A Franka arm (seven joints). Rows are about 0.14 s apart.
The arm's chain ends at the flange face. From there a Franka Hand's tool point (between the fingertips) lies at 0.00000 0.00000 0.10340 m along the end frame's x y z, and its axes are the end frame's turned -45 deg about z.
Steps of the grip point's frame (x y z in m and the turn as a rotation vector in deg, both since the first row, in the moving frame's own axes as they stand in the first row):
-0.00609, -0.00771, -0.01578, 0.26, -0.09, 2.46
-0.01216, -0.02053, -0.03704, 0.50, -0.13, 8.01
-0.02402, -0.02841, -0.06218, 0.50, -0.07, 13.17
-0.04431, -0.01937, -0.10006, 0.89, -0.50, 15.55
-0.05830, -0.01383, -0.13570, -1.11, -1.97, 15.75
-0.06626, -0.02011, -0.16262, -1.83, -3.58, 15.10
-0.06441, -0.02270, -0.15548, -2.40, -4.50, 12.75
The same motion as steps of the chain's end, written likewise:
-0.00932, -0.00092, -0.01578, 0.12, -0.25, 2.46
-0.02235, -0.00539, -0.03704, 0.26, -0.45, 8.01
-0.03642, -0.00248, -0.06218, 0.30, -0.40, 13.17
-0.04334, 0.01837, -0.10004, 0.28, -0.98, 15.55
-0.04938, 0.02771, -0.13562, -2.18, -0.61, 15.75
-0.05796, 0.02611, -0.16237, -3.83, -1.24, 15.10
-0.05797, 0.02107, -0.15507, -4.88, -1.48, 12.75

